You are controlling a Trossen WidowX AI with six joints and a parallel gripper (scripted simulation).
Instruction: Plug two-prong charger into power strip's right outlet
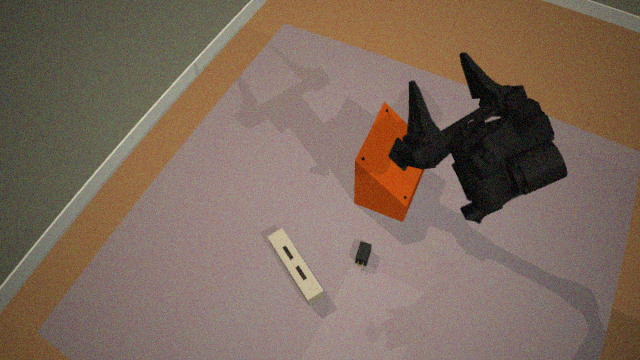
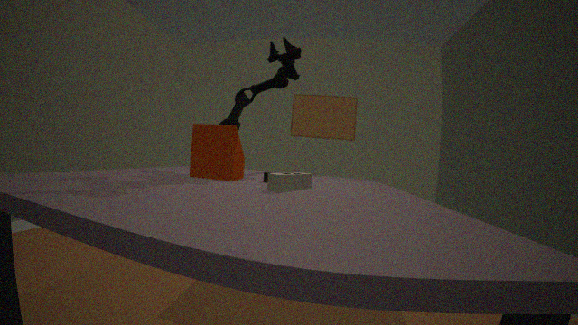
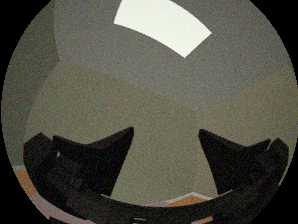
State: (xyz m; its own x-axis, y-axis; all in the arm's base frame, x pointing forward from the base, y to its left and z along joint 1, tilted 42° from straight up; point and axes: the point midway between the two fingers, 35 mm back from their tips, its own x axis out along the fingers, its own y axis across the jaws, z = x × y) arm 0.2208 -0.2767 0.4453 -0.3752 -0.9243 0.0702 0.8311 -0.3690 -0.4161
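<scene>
Right now the dark two-prong charger is 5 cm ahead of my gripper tip, 7 cm to the right of it and 67 cm below it.
</scene>
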